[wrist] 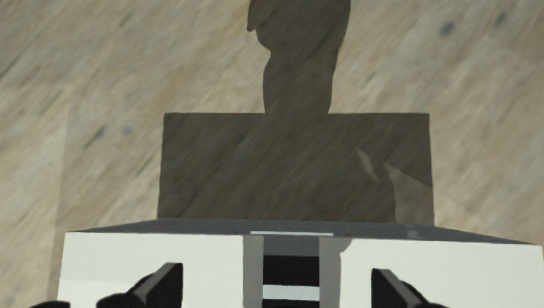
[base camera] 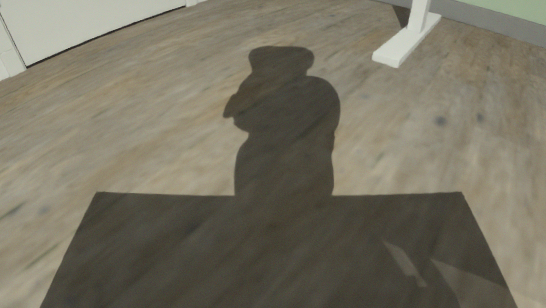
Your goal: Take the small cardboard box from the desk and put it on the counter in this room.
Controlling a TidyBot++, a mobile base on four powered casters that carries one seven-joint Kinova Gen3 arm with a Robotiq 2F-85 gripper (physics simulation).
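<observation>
My gripper is open, with its two dark fingertips wide apart at the bottom of the wrist view, over the white and grey top of my own base. No object shows between the fingers. The small cardboard box, the desk top and the counter do not show in either view. A white leg with a flat foot stands on the floor at the upper right of the base camera view; what it carries is out of view.
A white panel, perhaps a door or cabinet front, is at the upper left of the base camera view. A green wall with a grey baseboard is at the upper right. My shadow lies on the wood floor ahead.
</observation>
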